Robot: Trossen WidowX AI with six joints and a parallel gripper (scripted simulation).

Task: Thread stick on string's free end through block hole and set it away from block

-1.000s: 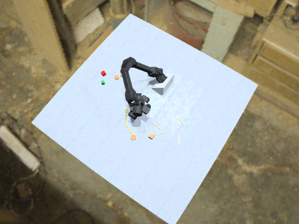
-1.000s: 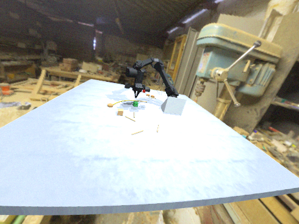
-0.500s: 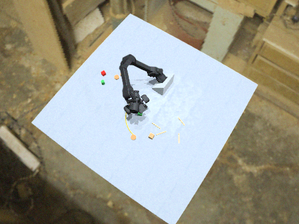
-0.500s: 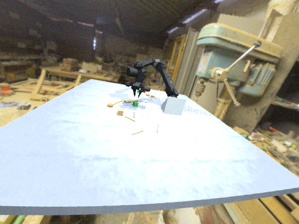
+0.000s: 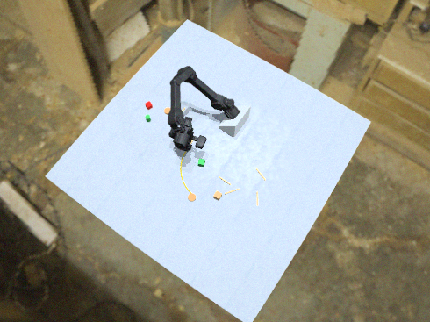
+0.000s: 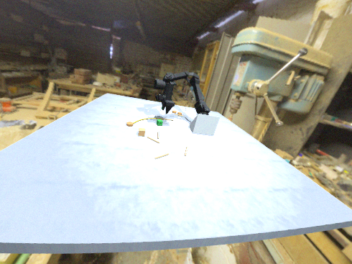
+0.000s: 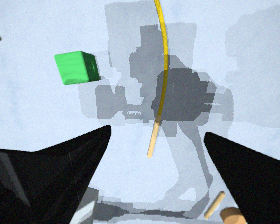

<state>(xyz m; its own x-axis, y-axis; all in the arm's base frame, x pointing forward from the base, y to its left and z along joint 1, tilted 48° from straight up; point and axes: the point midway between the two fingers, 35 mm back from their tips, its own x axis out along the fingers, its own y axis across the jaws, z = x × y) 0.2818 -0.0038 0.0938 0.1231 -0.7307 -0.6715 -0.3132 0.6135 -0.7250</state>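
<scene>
Right now my gripper tip is 20 mm past the thin wooden stick, 10 mm to the left of it and 60 mm above it. Also, from my gripper tip: round wooden button 190 mm ahead, 190 mm to the left, 60 mm below; then tan cube 100 mm ahead, 290 mm to the left, 50 mm below; then green cube 20 mm ahead, 110 mm to the left, 50 mm below.
</scene>
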